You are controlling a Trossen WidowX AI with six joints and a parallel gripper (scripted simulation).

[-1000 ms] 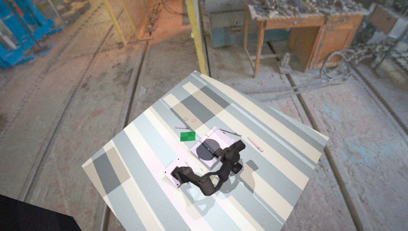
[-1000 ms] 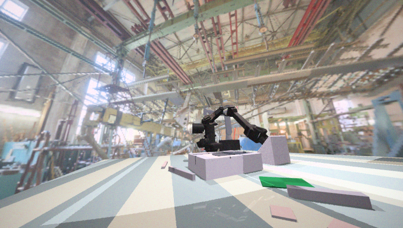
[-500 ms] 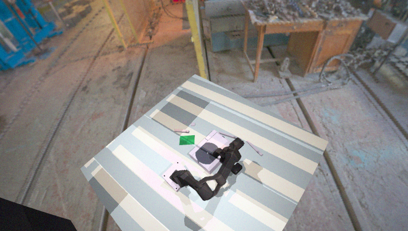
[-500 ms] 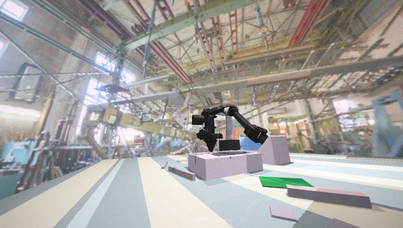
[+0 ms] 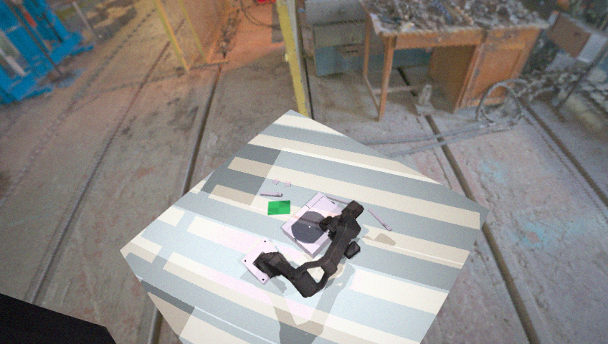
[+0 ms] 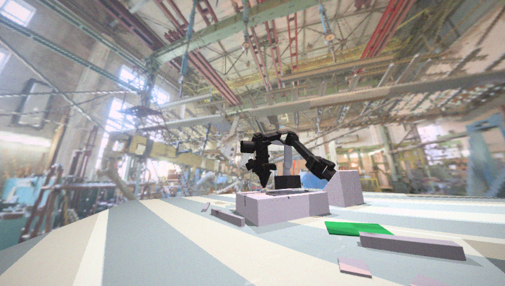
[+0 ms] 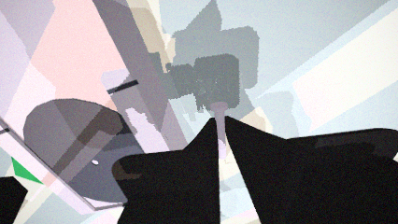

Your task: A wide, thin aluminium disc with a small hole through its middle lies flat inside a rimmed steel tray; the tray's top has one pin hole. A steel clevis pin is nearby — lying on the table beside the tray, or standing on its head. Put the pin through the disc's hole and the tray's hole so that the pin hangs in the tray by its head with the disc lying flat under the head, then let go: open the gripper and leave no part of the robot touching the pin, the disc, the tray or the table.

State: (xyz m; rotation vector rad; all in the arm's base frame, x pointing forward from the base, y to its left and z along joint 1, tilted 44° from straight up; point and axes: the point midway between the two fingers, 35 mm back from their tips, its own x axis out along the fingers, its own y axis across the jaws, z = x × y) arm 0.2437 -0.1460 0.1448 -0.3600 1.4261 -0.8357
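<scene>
Now: gripper tip 160 mm to the right of the grey disc and 10 mm above it. The rest, counted from my gripper tip: steel tray: 150 mm to the left, 40 mm ahead, 20 mm below; green patch: 360 mm to the left, 60 mm below, 20 mm ahead; clevis pin: 10 mm behind, 10 mm above.
</scene>
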